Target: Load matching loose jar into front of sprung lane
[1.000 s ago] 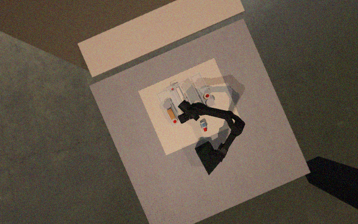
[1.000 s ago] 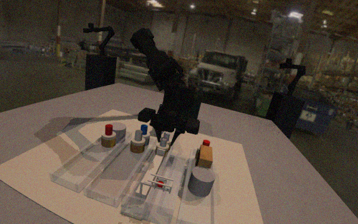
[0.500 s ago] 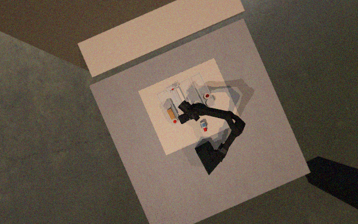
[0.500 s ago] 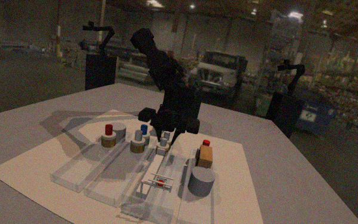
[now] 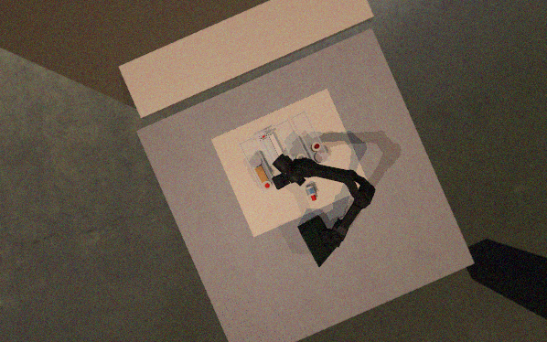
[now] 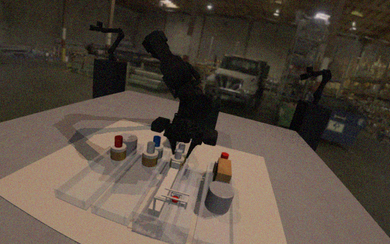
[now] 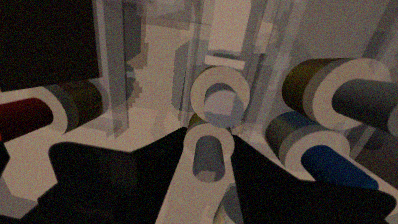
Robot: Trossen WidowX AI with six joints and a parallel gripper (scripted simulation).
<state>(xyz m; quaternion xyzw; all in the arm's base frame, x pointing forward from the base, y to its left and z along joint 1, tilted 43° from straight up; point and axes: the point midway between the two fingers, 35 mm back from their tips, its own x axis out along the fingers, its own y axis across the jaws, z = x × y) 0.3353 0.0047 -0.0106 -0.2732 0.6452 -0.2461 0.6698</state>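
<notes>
Now: the orange box 70 mm ahead of my gripper tip, 130 mm to the left of it and 10 mm above it. Round my gripper tip: wire pusher plate 150 mm ahead, 30 mm to the left, 20 mm above.
</notes>
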